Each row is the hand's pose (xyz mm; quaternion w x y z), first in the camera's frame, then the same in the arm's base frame.
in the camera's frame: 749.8 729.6 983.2 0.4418 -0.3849 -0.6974 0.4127
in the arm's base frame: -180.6 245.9 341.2 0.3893 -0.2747 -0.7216 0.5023
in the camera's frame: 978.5 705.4 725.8 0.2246 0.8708 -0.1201 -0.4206
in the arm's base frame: 29.9 274.4 69.2 0.3088 0.8591 0.0069 -0.4081
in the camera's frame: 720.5 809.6 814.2 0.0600 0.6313 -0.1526 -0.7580
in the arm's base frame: -241.7 304.2 171.9 0.1912 0.6201 -0.0740 -0.7572
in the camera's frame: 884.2 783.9 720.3 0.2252 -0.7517 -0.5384 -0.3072
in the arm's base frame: -83.4 321.8 67.5 0.2674 -0.6789 -0.6429 -0.2329
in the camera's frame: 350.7 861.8 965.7 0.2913 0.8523 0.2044 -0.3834
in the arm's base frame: -601.2 255.6 347.4 0.3582 0.7926 0.3279 -0.3687
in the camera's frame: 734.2 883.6 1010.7 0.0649 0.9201 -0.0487 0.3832
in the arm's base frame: -239.0 390.1 363.9 0.0313 0.9274 0.0988 0.3593
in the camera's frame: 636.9 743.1 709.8 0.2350 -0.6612 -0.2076 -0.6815
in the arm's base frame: -308.1 210.5 76.3 0.3236 -0.6508 -0.3113 -0.6123
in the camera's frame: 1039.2 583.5 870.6 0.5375 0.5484 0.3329 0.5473
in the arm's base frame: 131.9 183.8 213.8 0.4528 0.4979 0.4405 0.5942
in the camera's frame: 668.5 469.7 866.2 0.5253 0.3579 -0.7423 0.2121
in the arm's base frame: -188.8 -32.6 240.3 0.5207 0.4574 -0.6585 0.2931
